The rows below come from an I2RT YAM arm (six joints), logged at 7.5 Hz.
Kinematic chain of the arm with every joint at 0, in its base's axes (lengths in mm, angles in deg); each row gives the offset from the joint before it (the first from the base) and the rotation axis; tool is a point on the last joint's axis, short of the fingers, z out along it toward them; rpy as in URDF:
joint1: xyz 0 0 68 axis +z
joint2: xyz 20 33.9 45.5 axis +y
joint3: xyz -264 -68.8 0 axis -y
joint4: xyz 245 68.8 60 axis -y
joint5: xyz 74 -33.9 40.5 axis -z
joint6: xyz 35.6 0 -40.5 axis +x
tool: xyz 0 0 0 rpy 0 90 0
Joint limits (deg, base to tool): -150..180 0..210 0..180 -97..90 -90..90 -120..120
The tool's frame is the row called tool.
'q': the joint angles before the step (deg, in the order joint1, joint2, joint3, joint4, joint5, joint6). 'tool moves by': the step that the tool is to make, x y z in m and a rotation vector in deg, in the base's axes. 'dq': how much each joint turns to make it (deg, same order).
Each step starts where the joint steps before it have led.
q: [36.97 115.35 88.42 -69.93 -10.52 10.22]
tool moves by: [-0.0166 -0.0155 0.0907 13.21 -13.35 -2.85]
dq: [-0.66 -14.89 0.59 3.60 -2.52 2.36]
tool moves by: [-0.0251 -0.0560 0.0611 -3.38 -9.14 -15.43]
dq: [-4.70 -12.46 0.01 -5.64 10.51 8.28]
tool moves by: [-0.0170 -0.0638 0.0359 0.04 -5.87 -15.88]
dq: [-9.95 -8.87 -0.02 -3.58 4.60 4.56]
